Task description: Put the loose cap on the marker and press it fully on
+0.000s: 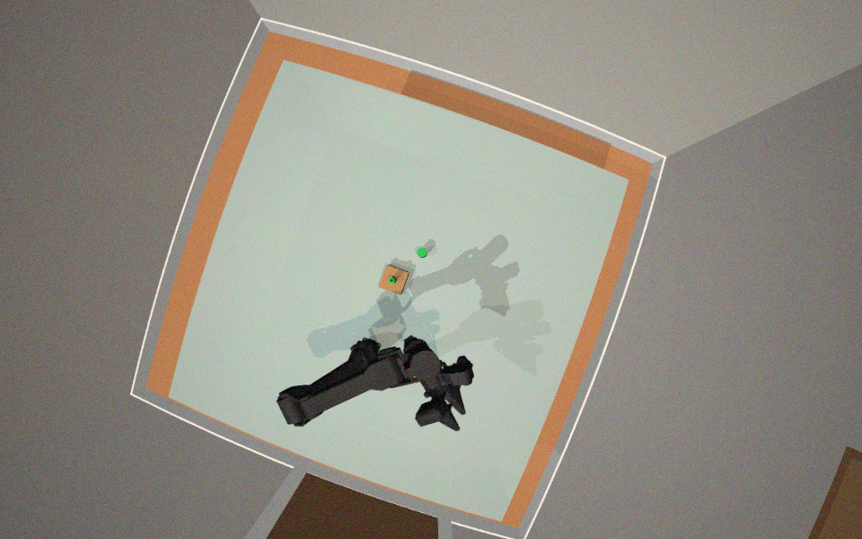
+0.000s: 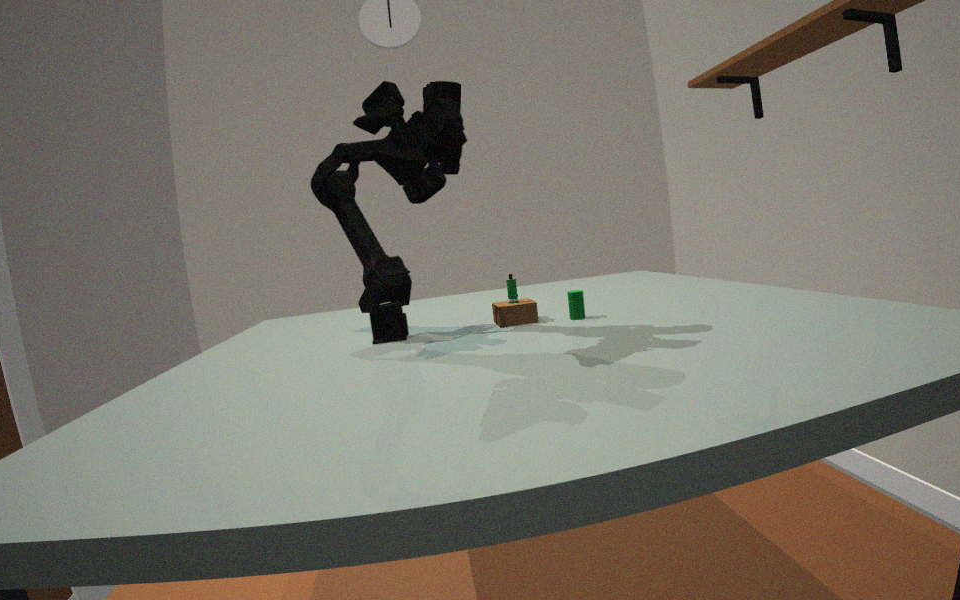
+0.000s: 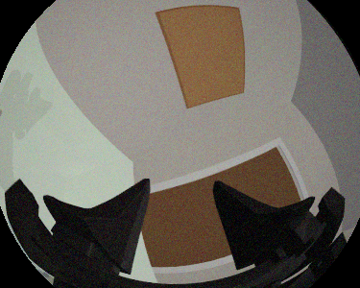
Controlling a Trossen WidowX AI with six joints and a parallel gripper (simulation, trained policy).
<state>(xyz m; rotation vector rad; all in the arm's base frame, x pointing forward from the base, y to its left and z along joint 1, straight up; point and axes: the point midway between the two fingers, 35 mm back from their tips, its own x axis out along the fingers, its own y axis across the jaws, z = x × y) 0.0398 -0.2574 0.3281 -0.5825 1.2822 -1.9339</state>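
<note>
The green cap lies 340 mm ahead of my gripper tip, 300 mm below it and 230 mm to the left of it. Round my gripper tip: green marker 280 mm to the left, 260 mm below, 230 mm ahead; brown holder block 310 mm below, 280 mm to the left, 230 mm ahead.
</note>
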